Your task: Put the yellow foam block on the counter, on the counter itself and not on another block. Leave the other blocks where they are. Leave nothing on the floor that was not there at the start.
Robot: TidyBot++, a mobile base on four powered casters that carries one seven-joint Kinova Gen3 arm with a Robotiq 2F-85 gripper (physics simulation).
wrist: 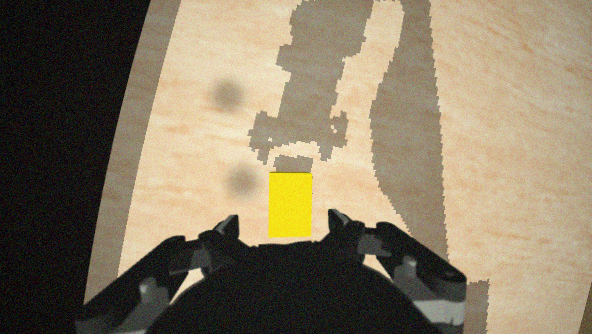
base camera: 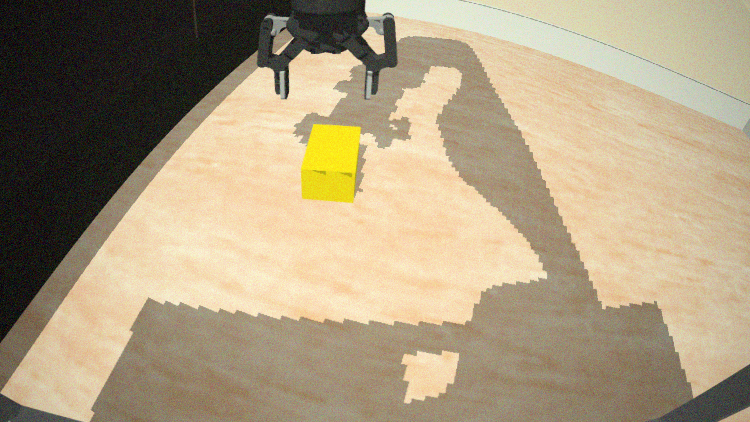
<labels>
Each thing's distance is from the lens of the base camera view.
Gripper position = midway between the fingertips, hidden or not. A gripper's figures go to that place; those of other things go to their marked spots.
my gripper (base camera: 325, 95): 48 cm
yellow foam block (base camera: 328, 173): 48 cm
counter (base camera: 94, 94): 47 cm
beige wall (base camera: 690, 59): 131 cm
The marked spots on the beige wall and the counter are 133 cm apart.
</labels>
